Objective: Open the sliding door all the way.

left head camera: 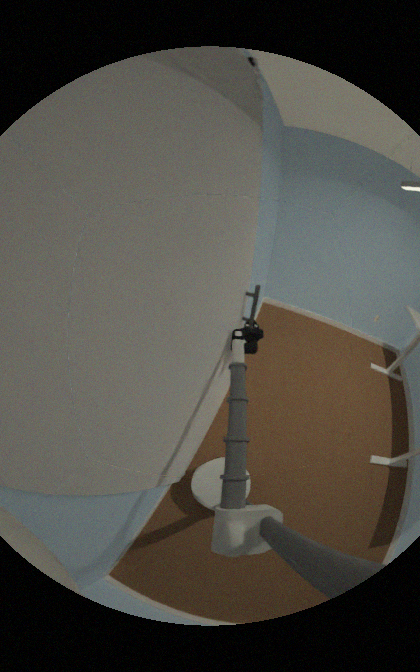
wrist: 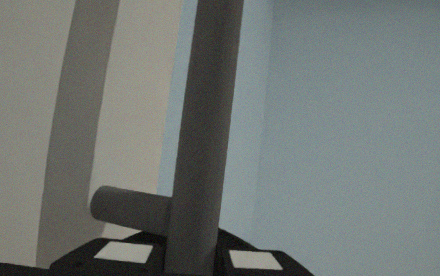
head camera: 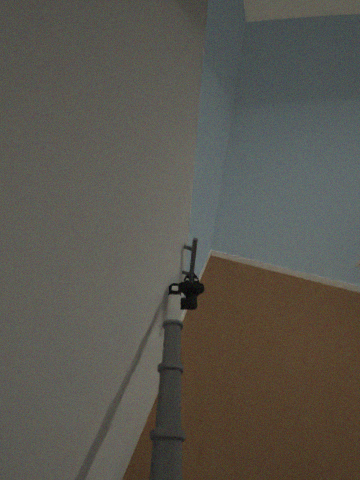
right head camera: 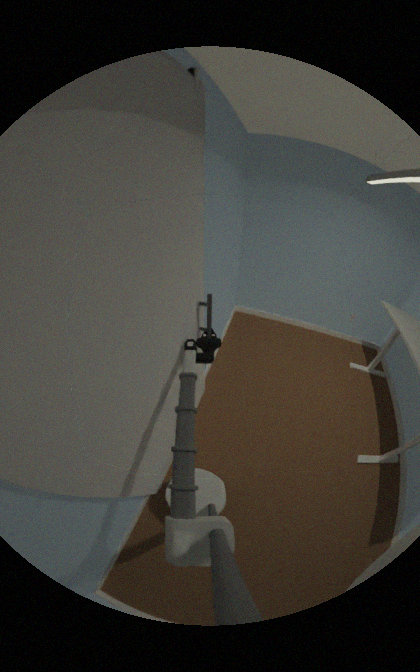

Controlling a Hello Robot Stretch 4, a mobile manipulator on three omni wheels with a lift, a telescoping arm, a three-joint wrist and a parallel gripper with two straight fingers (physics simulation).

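Places are measured from the robot's base along level axes (x ahead, y left, z up), in metres.
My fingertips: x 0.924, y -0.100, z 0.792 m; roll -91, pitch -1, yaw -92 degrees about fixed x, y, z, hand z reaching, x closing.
Note:
Behind a point stands the place of what it marks.
The sliding door (head camera: 100, 150) @(x 0.438, y 0.136, z 1.493 m) (left head camera: 150, 250) (right head camera: 100, 250) (wrist: 135, 100) @(x 0.930, y -0.052, z 0.880 m) is a large plain beige panel filling the left of the head views. A narrow strip of blue wall shows between its right edge and the room corner. Its dark grey bar handle (head camera: 194, 255) @(x 0.880, y -0.102, z 0.962 m) (left head camera: 255, 302) (right head camera: 209, 310) (wrist: 207, 125) @(x 0.879, y -0.099, z 0.863 m) stands upright near that edge, with a short post joining it to the panel. My black gripper (head camera: 191, 281) (left head camera: 251, 326) (right head camera: 209, 334) (wrist: 191, 243) @(x 0.924, y -0.100, z 0.792 m) is shut on the handle's lower part, one finger on each side. The fingertips are partly cut off in the wrist view.
The blue wall (head camera: 295, 175) @(x 2.029, y -1.219, z 1.214 m) (left head camera: 340, 250) (right head camera: 300, 240) meets the brown floor (head camera: 270, 375) @(x 0.710, y -0.773, z -0.028 m) (left head camera: 310, 425) (right head camera: 290, 425) at a pale baseboard. White furniture legs (left head camera: 387, 369) (right head camera: 367, 369) stand at the right. A white round disc (left head camera: 207, 485) (right head camera: 212, 492) lies below my extended arm (head camera: 170, 400) @(x 0.278, y -0.005, z 0.907 m).

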